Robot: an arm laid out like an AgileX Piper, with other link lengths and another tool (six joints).
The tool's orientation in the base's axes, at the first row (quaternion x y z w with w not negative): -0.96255 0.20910 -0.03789 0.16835
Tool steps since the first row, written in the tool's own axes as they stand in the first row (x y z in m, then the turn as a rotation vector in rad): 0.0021 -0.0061 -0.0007 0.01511 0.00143 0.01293; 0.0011 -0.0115 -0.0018 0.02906 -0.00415 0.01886; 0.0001 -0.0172 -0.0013 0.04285 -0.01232 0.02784; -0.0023 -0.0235 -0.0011 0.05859 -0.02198 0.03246; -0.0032 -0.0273 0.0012 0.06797 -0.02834 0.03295; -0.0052 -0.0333 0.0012 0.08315 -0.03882 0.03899; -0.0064 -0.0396 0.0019 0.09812 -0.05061 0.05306
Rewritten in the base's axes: 0.0042 0.0041 0.0027 0.01504 -0.00351 -0.01261; 0.0052 0.0088 0.0056 0.03076 -0.00270 -0.01625; 0.0066 0.0143 0.0071 0.04777 0.00133 -0.02189; 0.0069 0.0207 0.0090 0.06652 0.00449 -0.02291; 0.0079 0.0251 0.0081 0.07760 0.00618 -0.02118; 0.0084 0.0310 0.0102 0.09636 0.01071 -0.02326; 0.0099 0.0371 0.0117 0.11659 0.01892 -0.03245
